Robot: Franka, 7 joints.
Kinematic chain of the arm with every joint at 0, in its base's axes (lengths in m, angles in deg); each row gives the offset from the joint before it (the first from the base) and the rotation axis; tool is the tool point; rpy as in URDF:
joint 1: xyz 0 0 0.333 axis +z
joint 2: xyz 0 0 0 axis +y
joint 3: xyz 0 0 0.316 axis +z
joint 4: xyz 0.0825 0 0 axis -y
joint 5: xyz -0.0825 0 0.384 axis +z
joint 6: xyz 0 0 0 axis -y
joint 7: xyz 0.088 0 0 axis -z
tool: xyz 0 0 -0.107 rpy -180 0 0
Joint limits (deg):
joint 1: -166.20..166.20
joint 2: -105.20..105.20
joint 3: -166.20..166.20
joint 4: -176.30..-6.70
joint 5: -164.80..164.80
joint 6: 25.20..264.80
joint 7: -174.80..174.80
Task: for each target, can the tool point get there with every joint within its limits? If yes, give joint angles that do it. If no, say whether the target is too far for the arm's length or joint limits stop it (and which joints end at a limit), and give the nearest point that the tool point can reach.
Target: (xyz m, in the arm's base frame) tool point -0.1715 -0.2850 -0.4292
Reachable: no: joint limits stop it (at a limit: joint 2) | nearest point -0.1685 -0.2801 -0.3590 | short by 0.070 m
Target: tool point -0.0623 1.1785 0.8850
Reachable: no: too far | nearest point -0.0410 0.7760 0.6965 | short by 0.445 m
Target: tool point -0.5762 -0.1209 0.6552
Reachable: yes | joints -56.91 -11.51 -115.85 -94.70 -90.80 192.50 -93.53
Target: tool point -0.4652 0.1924 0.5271
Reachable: yes | joints 55.75 30.64 98.85 -127.55 101.34 86.99 106.50
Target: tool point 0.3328 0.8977 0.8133
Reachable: no: too far | nearest point 0.2665 0.7190 0.7177 | short by 0.213 m
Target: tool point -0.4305 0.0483 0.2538
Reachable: yes | joints 79.80 37.30 90.29 -150.68 -135.90 124.06 -12.68
